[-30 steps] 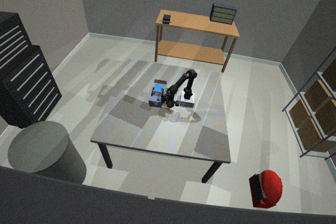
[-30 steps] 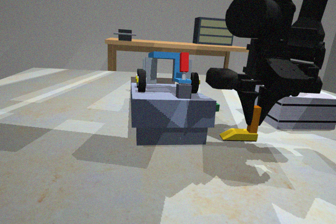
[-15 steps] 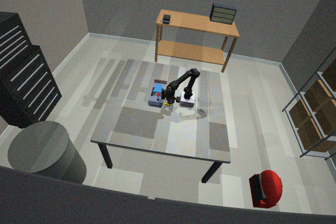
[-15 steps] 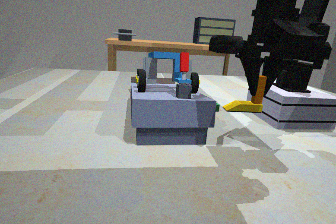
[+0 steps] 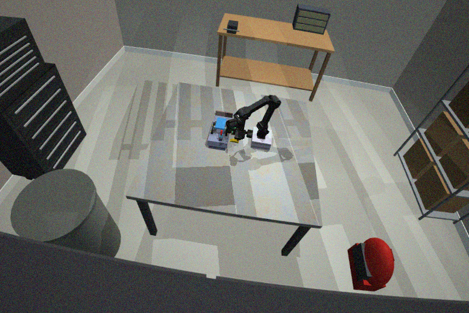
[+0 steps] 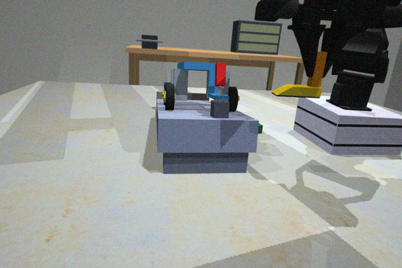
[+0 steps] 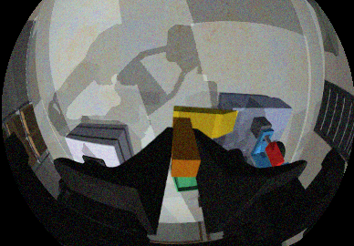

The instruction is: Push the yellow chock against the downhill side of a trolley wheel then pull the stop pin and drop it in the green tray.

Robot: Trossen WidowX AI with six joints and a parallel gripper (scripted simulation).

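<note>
The green tray lies 2 cm ahead of my gripper tip, 25 cm to the right of it and 16 cm below it. Also, from my gripper tip: yellow chock: 2 cm ahead, 1 cm below; then trolley: 15 cm ahead, 14 cm to the right, 5 cm below; then red-headed stop pin: 13 cm ahead, 5 cm to the right, 3 cm below.
</note>
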